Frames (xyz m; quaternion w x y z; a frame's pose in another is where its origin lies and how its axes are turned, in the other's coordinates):
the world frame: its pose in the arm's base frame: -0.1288 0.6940 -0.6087 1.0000 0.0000 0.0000 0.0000
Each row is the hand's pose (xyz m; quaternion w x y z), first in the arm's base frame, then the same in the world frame.
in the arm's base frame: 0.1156 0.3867 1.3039 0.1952 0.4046 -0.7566 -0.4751
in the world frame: 0.2444 -0.3073 1.9126 0.1952 0.4046 -0.7566 -0.4751
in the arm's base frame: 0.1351 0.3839 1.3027 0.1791 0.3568 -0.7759 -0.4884
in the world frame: 0.2639 -0.3101 1.9114 0.1791 0.3568 -0.7759 -0.4884
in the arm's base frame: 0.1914 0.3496 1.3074 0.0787 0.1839 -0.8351 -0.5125
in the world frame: 0.3202 -0.3444 1.9161 0.0787 0.1839 -0.8351 -0.5125
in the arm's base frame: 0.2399 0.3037 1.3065 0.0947 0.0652 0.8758 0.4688
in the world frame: 0.3687 -0.3903 1.9152 0.0947 0.0652 0.8758 0.4688
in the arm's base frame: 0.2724 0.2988 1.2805 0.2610 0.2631 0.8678 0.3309
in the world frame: 0.4012 -0.3952 1.8892 0.2610 0.2631 0.8678 0.3309
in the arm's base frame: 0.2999 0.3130 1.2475 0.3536 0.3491 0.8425 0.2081
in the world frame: 0.4287 -0.3810 1.8562 0.3536 0.3491 0.8425 0.2081
